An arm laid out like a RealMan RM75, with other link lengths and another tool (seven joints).
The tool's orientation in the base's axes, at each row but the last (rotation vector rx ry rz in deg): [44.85 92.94 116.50]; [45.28 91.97 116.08]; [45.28 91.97 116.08]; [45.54 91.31 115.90]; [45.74 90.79 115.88]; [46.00 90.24 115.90]
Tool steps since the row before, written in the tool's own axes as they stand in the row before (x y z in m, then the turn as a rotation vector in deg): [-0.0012 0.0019 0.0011 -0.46 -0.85 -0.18]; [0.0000 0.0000 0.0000 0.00 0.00 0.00]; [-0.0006 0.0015 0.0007 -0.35 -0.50 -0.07]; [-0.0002 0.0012 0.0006 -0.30 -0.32 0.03]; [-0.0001 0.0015 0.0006 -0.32 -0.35 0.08]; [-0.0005 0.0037 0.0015 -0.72 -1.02 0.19]
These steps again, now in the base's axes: [0.0017 -0.0004 0.0018 0.21 -0.23 -0.93]; [0.0000 0.0000 0.0000 0.00 0.00 0.00]; [0.0009 -0.0002 0.0015 0.21 -0.16 -0.56]; [0.0006 0.0000 0.0012 0.24 -0.10 -0.36]; [0.0005 0.0000 0.0015 0.29 -0.07 -0.38]; [0.0014 -0.0002 0.0038 0.65 -0.09 -1.08]
